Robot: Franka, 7 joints.
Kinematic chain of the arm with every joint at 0, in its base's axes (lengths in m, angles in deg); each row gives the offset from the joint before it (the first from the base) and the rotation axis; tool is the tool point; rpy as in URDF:
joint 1: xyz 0 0 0.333 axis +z
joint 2: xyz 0 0 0 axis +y
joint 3: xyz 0 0 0.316 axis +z
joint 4: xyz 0.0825 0 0 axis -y
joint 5: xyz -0.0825 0 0.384 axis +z
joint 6: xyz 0 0 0 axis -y
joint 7: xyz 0.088 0 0 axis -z
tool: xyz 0 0 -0.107 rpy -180 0 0
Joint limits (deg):
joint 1: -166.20..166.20
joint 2: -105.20..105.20
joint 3: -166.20..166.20
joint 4: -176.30..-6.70
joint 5: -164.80..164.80
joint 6: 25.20..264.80
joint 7: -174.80..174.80
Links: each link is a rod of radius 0.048 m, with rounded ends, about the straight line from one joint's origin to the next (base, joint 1, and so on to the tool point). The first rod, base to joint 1, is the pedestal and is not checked.
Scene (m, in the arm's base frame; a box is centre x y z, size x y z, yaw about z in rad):
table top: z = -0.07
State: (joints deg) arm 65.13 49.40 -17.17 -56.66 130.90 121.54 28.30
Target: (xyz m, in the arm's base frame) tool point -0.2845 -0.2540 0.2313
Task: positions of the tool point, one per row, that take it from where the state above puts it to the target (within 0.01 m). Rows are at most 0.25 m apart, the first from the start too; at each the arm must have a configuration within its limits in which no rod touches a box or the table.
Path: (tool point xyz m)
1: 0.3488 0.7163 0.2832
2: 0.2189 0.7031 0.1461
3: 0.0617 0.6522 0.0546
4: -0.0988 0.5659 0.0176
5: -0.2381 0.4517 0.0352
6: -0.3802 0.2701 0.0509
7: -0.4305 0.0645 0.0942
8: -0.3915 -0.1220 0.1575
9: -0.2845 -0.2540 0.2313

